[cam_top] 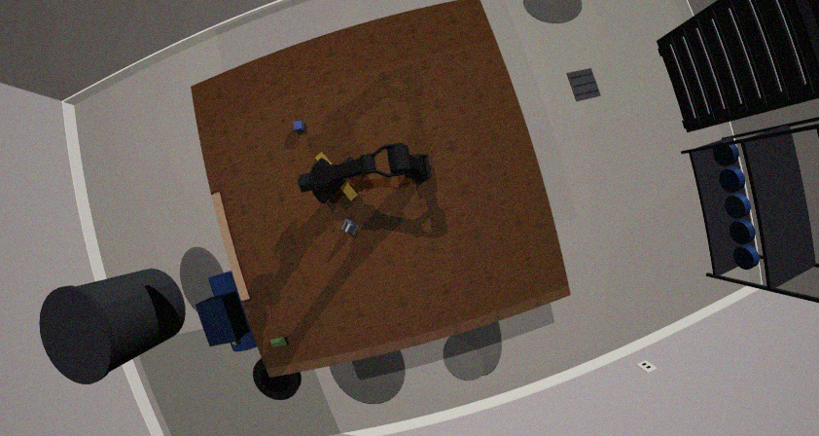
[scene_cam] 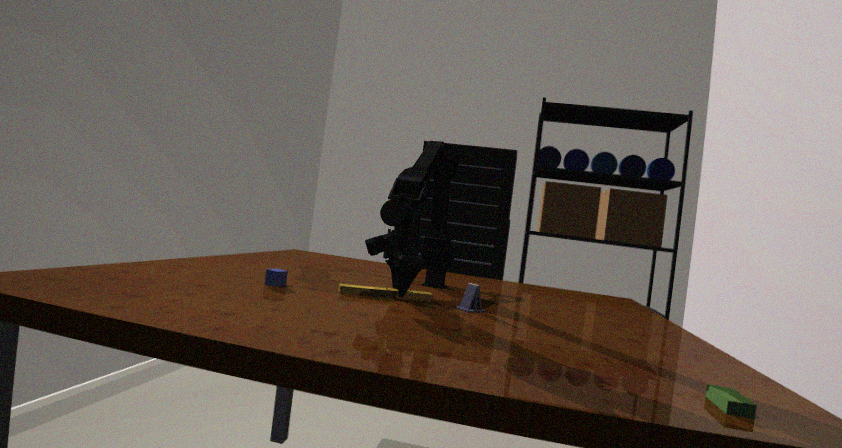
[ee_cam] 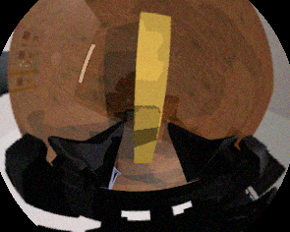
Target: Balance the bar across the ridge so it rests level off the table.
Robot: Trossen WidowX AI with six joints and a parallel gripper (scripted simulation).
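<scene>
Now: the yellow bar 1 cm ahead of my gripper tip and 3 cm to the right of it. Round my gripper tip: blue cube (10 cm ahead, 26 cm to the right, 1 cm above); then green block (44 cm ahead, 54 cm to the left).
</scene>
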